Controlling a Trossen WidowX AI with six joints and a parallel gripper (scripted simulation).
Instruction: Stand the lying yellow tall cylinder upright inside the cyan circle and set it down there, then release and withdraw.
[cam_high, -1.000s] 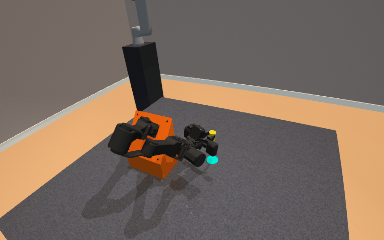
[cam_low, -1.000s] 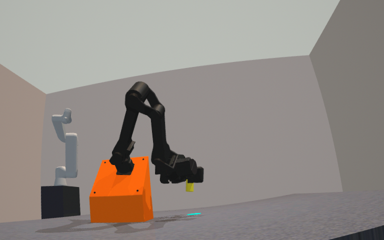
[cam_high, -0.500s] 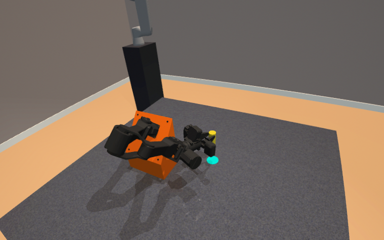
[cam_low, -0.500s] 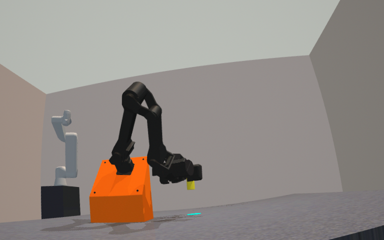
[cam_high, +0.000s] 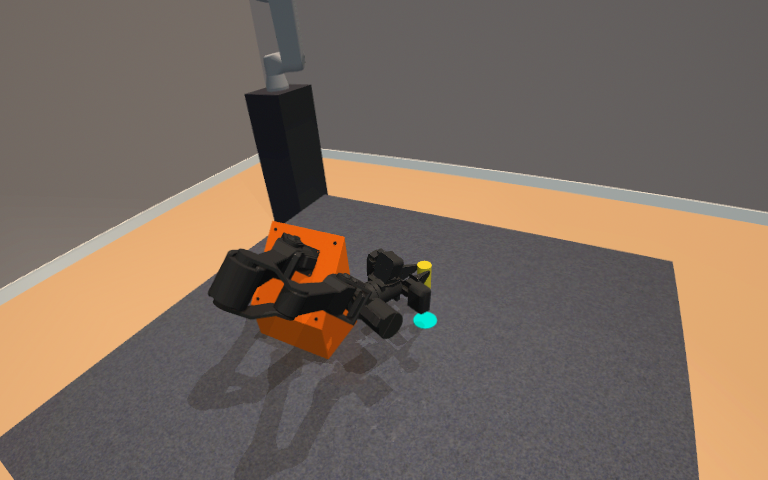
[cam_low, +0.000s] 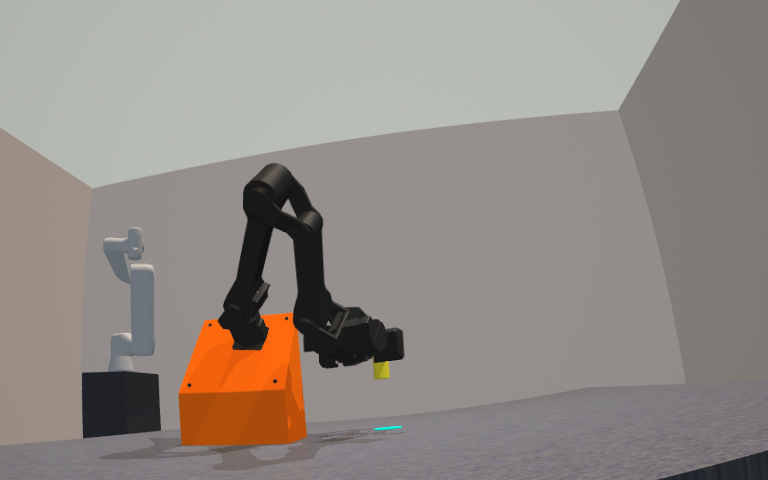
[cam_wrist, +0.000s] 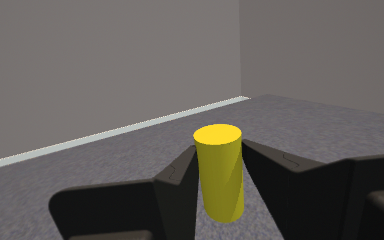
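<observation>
My gripper tip is now 16 cm above the cyan circle. Round my gripper tip: yellow tall cylinder 2 cm below.
</observation>
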